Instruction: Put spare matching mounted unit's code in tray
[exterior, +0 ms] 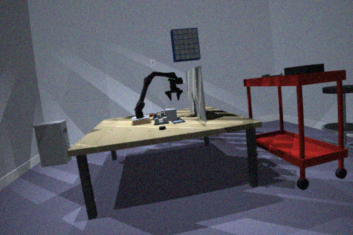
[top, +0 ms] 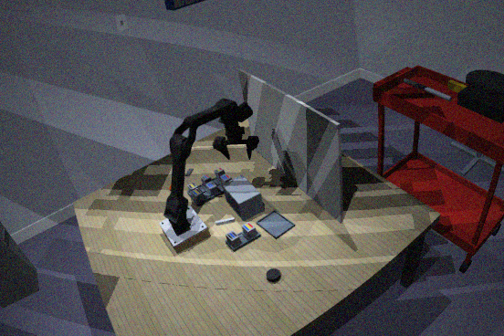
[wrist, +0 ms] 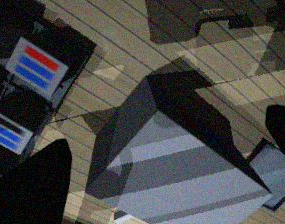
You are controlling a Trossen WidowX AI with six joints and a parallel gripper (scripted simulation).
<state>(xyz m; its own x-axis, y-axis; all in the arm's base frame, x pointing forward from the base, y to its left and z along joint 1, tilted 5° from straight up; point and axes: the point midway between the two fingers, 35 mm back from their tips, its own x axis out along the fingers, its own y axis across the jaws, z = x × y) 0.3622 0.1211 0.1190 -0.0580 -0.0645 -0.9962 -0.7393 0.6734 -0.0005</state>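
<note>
Right now my gripper tip is 6 cm past the dark spare block, 8 cm to the right of it and 13 cm above it. Round my gripper tip: tall grey panel: 19 cm ahead, 9 cm to the right, 6 cm above; dark-rimmed tray: 2 cm behind, 28 cm to the right, 16 cm below; grey mounted unit: 6 cm behind, 9 cm to the right, 12 cm below.
</note>
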